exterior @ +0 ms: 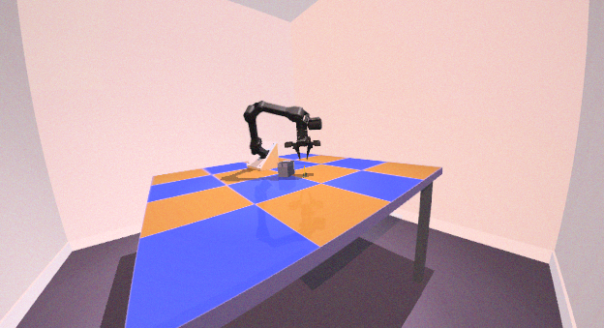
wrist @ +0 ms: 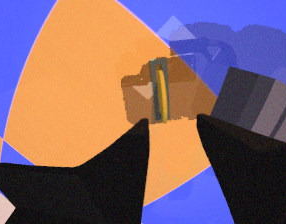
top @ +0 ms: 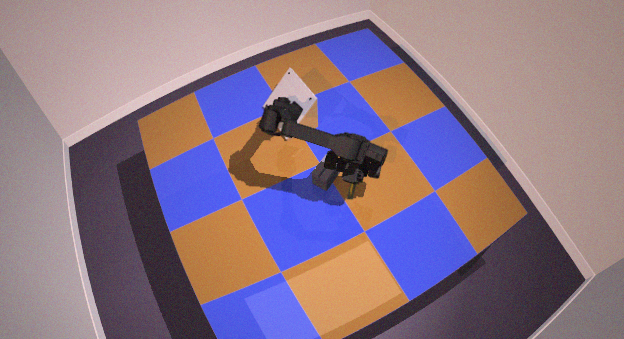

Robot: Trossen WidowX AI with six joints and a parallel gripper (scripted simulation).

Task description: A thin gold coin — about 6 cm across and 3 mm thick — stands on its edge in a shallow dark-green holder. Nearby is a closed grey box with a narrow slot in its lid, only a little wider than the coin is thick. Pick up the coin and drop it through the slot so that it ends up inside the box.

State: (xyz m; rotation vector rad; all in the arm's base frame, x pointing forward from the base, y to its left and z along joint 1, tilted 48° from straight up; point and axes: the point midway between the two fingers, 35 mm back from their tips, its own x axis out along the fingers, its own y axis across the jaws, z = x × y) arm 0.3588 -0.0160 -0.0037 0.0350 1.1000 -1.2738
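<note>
Right now my gripper tip is 6 cm above the coin.
</note>
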